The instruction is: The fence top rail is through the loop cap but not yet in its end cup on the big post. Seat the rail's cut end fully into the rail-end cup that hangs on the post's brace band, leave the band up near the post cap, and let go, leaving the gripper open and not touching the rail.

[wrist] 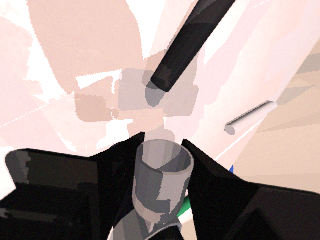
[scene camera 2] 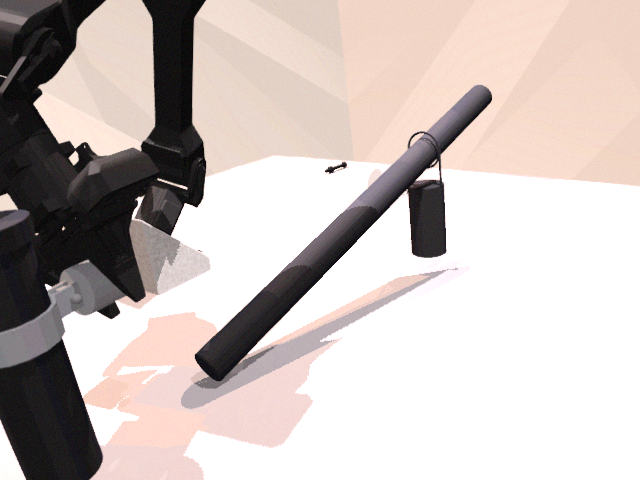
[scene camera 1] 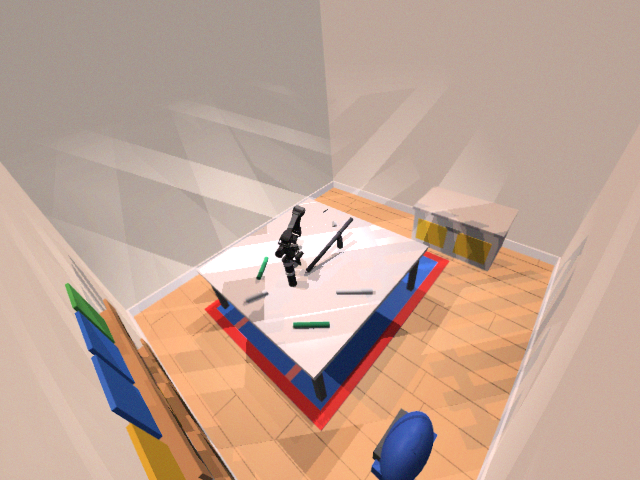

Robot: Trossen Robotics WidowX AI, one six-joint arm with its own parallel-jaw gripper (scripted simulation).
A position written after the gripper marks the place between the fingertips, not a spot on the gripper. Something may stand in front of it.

In view: the gripper [scene camera 2: 128,308], a dark fence rail [scene camera 2: 224,351], a short dark post [scene camera 2: 426,197] and a big dark post [scene camera 2: 52,426].
The gripper is seen too in the wrist view [wrist: 163,139].
